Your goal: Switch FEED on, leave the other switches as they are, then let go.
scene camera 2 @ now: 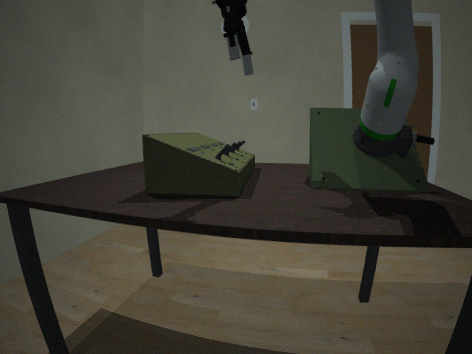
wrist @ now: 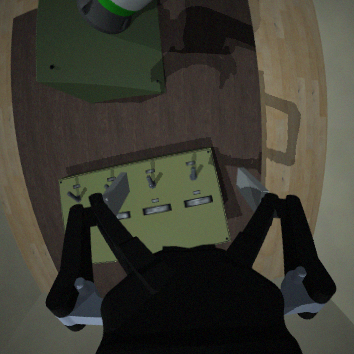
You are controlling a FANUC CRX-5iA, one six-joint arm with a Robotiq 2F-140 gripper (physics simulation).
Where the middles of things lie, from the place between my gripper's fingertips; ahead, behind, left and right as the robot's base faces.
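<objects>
Yellow-green switch box [scene camera 2: 181,163], visible to me: 10 cm to the right of my hand, 16 cm ahead of it, 27 cm below it.
</objects>
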